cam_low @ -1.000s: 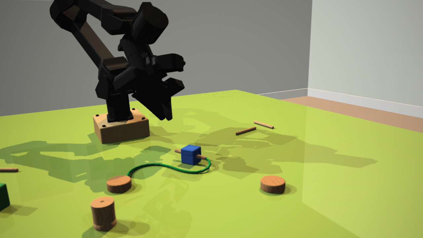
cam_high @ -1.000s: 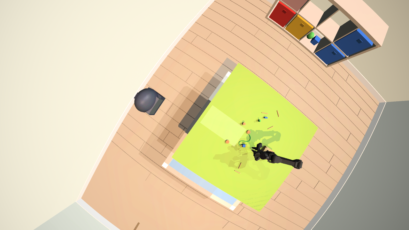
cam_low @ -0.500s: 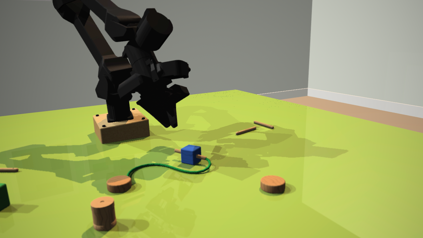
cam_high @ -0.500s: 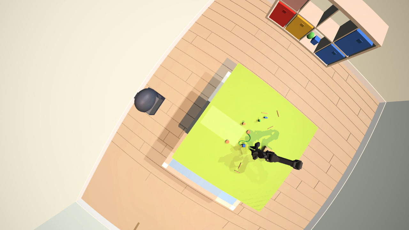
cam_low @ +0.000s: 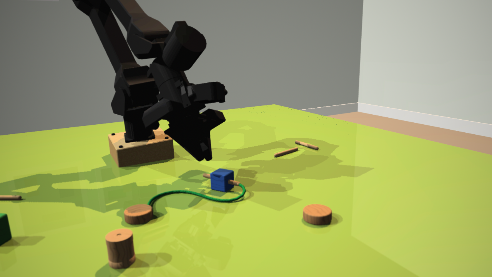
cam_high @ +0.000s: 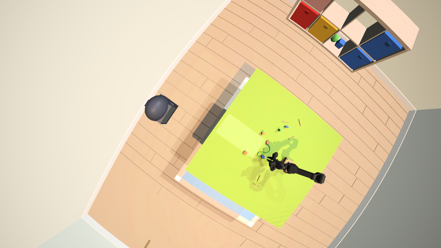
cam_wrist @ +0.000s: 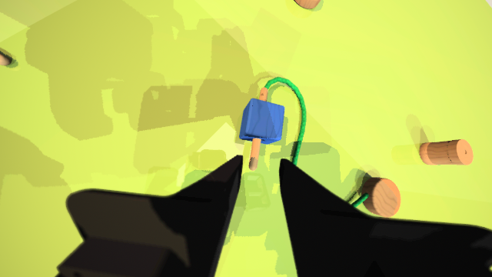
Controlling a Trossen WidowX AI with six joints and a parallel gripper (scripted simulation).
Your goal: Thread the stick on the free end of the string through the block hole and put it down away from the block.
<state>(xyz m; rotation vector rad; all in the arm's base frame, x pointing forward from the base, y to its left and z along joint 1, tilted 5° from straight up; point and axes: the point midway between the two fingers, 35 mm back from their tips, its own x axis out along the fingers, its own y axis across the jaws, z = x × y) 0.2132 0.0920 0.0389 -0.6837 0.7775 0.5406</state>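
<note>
Now: the blue block 30 mm below my gripper tip, 30 mm ahead of it and 20 mm to the left of it. Also, from my gripper tip: green block 300 mm to the right, 90 mm ahead, 30 mm below; wooden cylinder 200 mm ahead, 150 mm to the right, 30 mm below.
</note>
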